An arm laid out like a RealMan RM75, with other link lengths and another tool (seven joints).
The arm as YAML. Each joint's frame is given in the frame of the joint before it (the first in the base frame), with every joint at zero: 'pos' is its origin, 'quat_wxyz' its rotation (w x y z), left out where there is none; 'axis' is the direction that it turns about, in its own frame. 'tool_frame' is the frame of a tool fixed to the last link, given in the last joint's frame.
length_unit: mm
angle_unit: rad
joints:
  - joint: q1
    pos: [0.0, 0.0, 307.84]
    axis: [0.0, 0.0, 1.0]
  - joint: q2
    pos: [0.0, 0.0, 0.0]
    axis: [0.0, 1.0, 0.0]
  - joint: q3
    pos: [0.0, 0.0, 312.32]
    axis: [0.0, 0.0, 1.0]
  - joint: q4
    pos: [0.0, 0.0, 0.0]
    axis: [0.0, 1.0, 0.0]
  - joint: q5
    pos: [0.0, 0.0, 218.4]
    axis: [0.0, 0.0, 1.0]
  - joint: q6
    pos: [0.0, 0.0, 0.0]
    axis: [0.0, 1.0, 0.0]
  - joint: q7
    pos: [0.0, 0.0, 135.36]
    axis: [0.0, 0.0, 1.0]
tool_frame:
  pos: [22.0, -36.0, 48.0]
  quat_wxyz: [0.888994, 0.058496, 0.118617, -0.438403]
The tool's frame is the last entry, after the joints.
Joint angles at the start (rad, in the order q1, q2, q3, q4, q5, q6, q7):
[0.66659, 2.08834, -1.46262, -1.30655, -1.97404, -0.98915, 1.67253]
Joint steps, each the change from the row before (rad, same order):
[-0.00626, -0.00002, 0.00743, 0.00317, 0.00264, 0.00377, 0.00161]
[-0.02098, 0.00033, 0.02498, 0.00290, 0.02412, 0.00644, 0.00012]
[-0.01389, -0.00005, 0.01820, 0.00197, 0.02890, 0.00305, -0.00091]
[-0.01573, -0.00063, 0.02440, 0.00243, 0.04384, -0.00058, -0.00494]
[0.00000, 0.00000, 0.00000, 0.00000, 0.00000, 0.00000, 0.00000]
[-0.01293, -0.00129, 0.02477, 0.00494, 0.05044, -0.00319, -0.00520]
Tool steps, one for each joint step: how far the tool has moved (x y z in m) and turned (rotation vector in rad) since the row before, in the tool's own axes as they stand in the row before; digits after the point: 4 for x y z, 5 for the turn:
[0.0039, 0.0024, -0.0015, 0.00105, 0.00897, 0.01501]
[0.0098, 0.0047, -0.0059, 0.01424, 0.01654, 0.05024]
[0.0059, 0.0016, -0.0044, 0.01575, 0.00446, 0.04161]
[0.0065, 0.0004, -0.0058, 0.02376, -0.00072, 0.05176]
[0.0000, 0.0000, 0.0000, 0.00000, 0.00000, 0.00000]
[0.0057, -0.0010, -0.0057, 0.02596, -0.00619, 0.05417]

